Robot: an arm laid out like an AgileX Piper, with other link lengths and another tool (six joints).
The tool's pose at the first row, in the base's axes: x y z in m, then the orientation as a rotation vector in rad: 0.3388, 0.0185, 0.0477, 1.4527, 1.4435, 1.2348
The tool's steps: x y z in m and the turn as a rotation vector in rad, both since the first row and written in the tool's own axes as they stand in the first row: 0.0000, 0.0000, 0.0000, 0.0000, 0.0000, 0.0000; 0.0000, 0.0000, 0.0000, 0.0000, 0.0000, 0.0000; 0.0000, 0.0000, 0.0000, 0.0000, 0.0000, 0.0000; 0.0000, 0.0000, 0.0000, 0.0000, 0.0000, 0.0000; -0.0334, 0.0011, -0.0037, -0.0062, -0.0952, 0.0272; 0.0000, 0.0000, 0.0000, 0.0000, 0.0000, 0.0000; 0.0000, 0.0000, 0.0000, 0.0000, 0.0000, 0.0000; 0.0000, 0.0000, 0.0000, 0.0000, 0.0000, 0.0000
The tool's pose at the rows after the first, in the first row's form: 0.3388, 0.0185, 0.0477, 1.4527, 1.4435, 1.2348; 0.3388, 0.0185, 0.0477, 1.4527, 1.4435, 1.2348; 0.3388, 0.0185, 0.0477, 1.4527, 1.4435, 1.2348; 0.3388, 0.0185, 0.0477, 1.4527, 1.4435, 1.2348; 0.3387, -0.0150, 0.0454, 1.5110, 1.3595, 1.1695; 0.3388, 0.0185, 0.0477, 1.4527, 1.4435, 1.2348; 0.3388, 0.0185, 0.0477, 1.4527, 1.4435, 1.2348; 0.3388, 0.0185, 0.0477, 1.4527, 1.4435, 1.2348
